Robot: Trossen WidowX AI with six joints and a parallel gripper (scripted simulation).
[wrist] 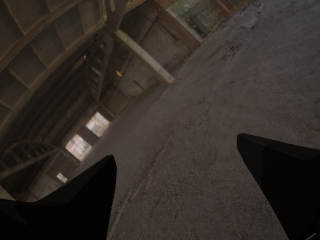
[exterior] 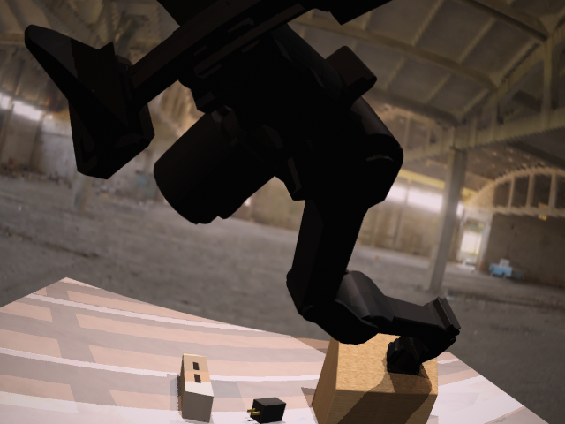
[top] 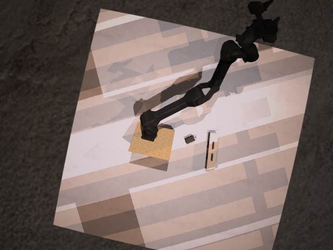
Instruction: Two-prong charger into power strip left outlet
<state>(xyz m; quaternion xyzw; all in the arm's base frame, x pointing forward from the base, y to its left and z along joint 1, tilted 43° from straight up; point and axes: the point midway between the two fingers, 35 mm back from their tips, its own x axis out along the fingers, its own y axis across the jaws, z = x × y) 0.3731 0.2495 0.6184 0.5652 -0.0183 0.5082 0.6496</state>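
The black charger lies 60 cm to the right of my gripper tip, 41 cm below it and 15 cm behind it.
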